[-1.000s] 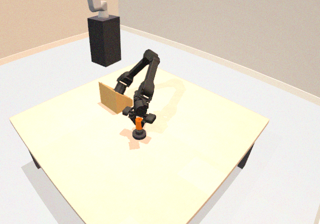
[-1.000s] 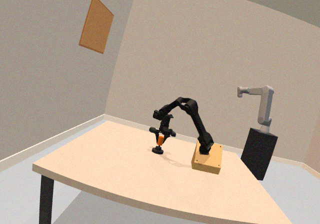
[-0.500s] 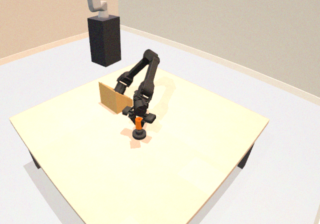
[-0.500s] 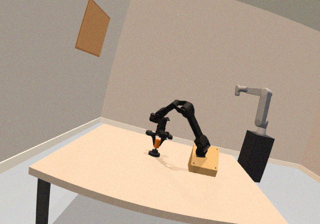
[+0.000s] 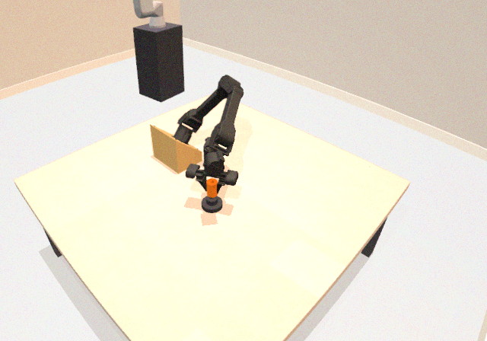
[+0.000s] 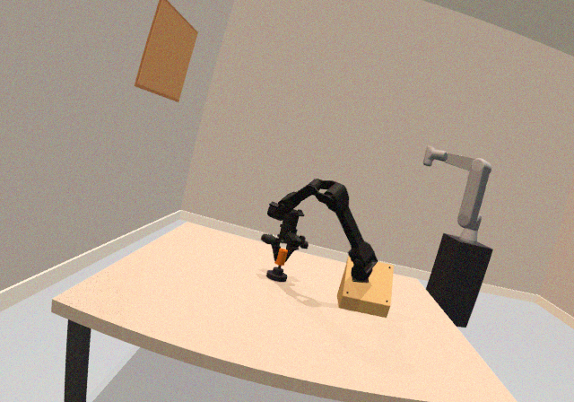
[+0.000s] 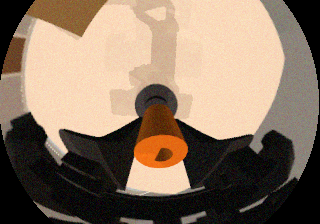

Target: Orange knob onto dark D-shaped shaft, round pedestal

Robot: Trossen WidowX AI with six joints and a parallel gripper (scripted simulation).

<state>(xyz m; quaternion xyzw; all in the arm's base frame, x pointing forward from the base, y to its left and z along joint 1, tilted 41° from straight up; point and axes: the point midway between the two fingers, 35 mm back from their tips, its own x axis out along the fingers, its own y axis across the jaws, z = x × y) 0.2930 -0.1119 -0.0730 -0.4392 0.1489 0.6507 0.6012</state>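
Now: gripper tip 20 mm below the orange knob. Round my gripper tip: dark round pedestal 40 mm below.
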